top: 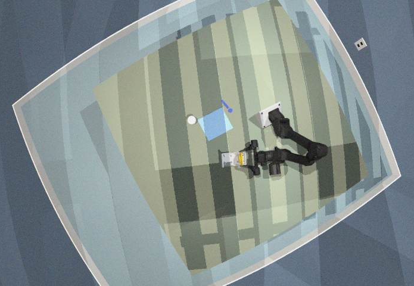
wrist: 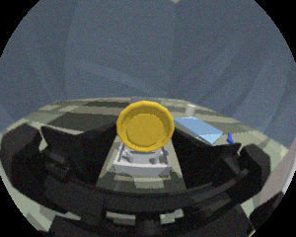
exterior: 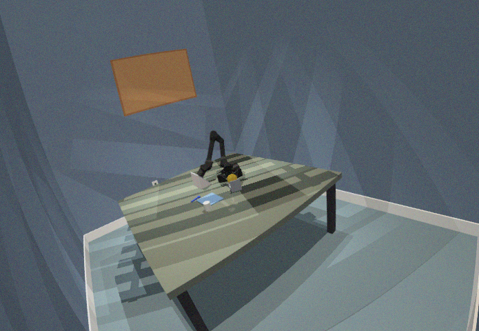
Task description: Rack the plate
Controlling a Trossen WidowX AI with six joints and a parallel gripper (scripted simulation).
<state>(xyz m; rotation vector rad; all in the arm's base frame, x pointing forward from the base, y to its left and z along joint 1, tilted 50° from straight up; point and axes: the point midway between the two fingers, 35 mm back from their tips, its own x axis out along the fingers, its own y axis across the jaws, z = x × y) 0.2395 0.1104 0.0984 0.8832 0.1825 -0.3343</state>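
My gripper tip is 10 mm past the yellow plate. From my gripper tip the other things lie so: light blue mat (220 mm to the right, 50 mm below, 30 mm ahead); then grey dish rack (30 mm below, 30 mm ahead, 10 mm to the right); then blue utensil (280 mm to the right, 70 mm behind, 50 mm below).
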